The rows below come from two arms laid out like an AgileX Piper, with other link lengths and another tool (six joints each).
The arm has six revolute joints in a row. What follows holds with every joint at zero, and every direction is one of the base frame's.
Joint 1 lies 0.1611 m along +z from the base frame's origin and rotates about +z.
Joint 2 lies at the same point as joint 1 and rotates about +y.
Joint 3 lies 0.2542 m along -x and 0.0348 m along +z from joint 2 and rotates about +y.
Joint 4 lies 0.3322 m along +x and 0.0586 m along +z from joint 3 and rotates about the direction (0.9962, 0, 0.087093).
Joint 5 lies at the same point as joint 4 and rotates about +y.
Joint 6 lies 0.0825 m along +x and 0.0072 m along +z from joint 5 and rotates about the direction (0.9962, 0, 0.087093).
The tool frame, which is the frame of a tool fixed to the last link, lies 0.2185 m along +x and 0.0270 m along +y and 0.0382 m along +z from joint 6; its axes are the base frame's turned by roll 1.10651, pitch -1.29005 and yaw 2.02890 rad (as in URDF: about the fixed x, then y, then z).
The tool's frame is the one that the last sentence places.
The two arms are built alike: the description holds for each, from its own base.
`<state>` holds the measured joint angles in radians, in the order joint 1, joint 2, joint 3, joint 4, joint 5, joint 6, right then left.
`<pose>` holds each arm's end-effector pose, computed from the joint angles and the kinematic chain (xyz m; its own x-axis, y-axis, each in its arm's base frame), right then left.
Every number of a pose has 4 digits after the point.
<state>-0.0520 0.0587 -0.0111 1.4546 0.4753 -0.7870 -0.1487 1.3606 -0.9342 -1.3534 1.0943 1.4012</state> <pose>0.3568 0.1285 0.2797 0.1426 -0.3736 0.9166 0.3672 -0.8400 -0.3995 0.4078 -0.3172 0.2387 0.6336 -0.0752 0.7700 -0.7284 -0.3933 0.5610</pose>
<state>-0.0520 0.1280 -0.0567 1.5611 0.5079 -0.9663 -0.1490 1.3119 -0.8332 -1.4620 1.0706 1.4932</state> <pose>0.3550 0.1398 0.2964 0.1032 -0.3173 0.9427 0.4182 -0.8460 -0.3306 0.4015 -0.3164 0.2397 0.6171 -0.0070 0.7868 -0.7287 -0.3823 0.5681</pose>
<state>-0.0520 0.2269 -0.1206 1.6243 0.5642 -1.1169 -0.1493 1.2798 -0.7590 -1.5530 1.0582 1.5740</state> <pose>0.3542 0.1559 0.3088 0.0808 -0.2470 0.9656 0.4759 -0.8417 -0.2551 0.3980 -0.3146 0.2410 0.5988 0.0480 0.7994 -0.7309 -0.3752 0.5701</pose>
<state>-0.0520 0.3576 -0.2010 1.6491 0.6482 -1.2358 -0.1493 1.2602 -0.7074 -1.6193 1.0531 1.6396</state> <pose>0.3540 0.1779 0.3150 0.0793 -0.1717 0.9819 0.5485 -0.8150 -0.1868 0.3959 -0.3124 0.2412 0.5810 0.0851 0.8095 -0.7351 -0.3721 0.5667</pose>
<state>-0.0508 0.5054 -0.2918 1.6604 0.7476 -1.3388 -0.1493 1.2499 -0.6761 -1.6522 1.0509 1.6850</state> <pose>0.3541 0.2018 0.3195 0.0791 -0.1054 0.9913 0.6305 -0.7650 -0.1317 0.3939 -0.3109 0.2390 0.5663 0.0982 0.8183 -0.7413 -0.3733 0.5578</pose>
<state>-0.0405 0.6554 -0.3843 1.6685 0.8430 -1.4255 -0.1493 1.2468 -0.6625 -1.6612 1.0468 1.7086</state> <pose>0.3544 0.2252 0.3230 0.0765 -0.0586 0.9953 0.7097 -0.6980 -0.0957 0.3932 -0.3099 0.2360 0.5576 0.0973 0.8244 -0.7455 -0.3782 0.5488</pose>
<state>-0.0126 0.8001 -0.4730 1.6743 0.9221 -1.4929 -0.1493 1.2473 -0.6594 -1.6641 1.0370 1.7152</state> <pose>0.3544 0.2495 0.3239 0.0781 -0.0295 0.9965 0.7809 -0.6196 -0.0795 0.3954 -0.3084 0.2338 0.5551 0.0980 0.8260 -0.7432 -0.3875 0.5455</pose>
